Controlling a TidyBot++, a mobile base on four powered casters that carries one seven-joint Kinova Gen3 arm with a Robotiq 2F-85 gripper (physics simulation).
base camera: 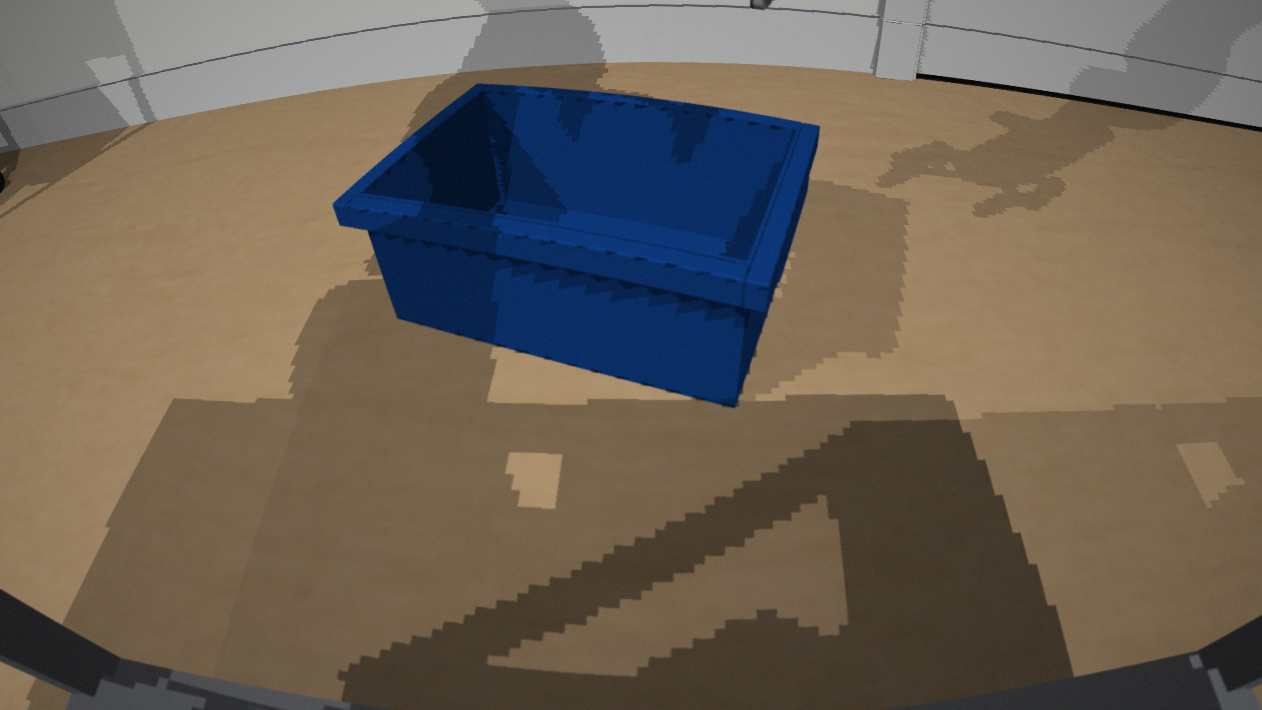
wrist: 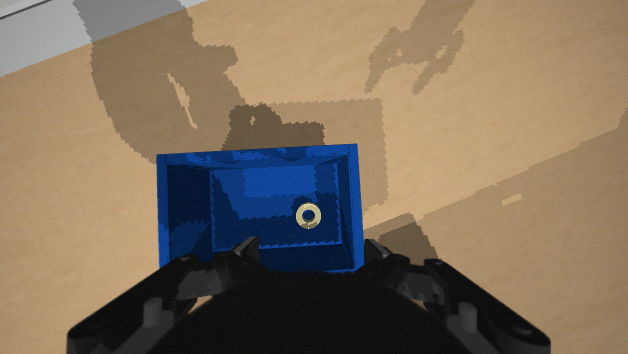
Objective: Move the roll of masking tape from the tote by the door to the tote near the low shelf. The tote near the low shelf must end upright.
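Frame: origin at the arm's base, x right, y ahead, z up, level; millimetres.
Seen in the pictures: gripper, fingertip midpoint: [wrist: 311,249].
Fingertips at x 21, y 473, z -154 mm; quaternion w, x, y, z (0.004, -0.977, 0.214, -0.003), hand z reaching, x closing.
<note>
Offsets run from my fingertips to a thing's top centre. "*": to the spot under its first point. Level surfaces: height alone.
A blue tote @(dy +36, dx -66, dz -122 mm) [base camera: 564,309] [wrist: 162,210] stands upright on the floor. In the wrist view the pale yellow roll of masking tape @(dy -5, dx -9, dz -214 mm) [wrist: 300,216] lies flat on the tote's bottom, right of its middle. The tote's near wall hides the tape in the base camera view. My gripper [wrist: 311,249] is open and empty. It hangs above the tote's near side in the wrist view, with the tape ahead of the space between the fingers. A second tote does not show in either view.
A pale wall [base camera: 706,39] [wrist: 30,40] runs behind the tote, with a white upright post @(* dy +482, dx +327, dz -179 mm) [base camera: 900,39] in it at the back right. Shadows of the arm and base fall on the wooden floor @(dz -242 mm) [base camera: 1014,291] [wrist: 475,125]. Dark parts of the base edge the bottom of the base camera view.
</note>
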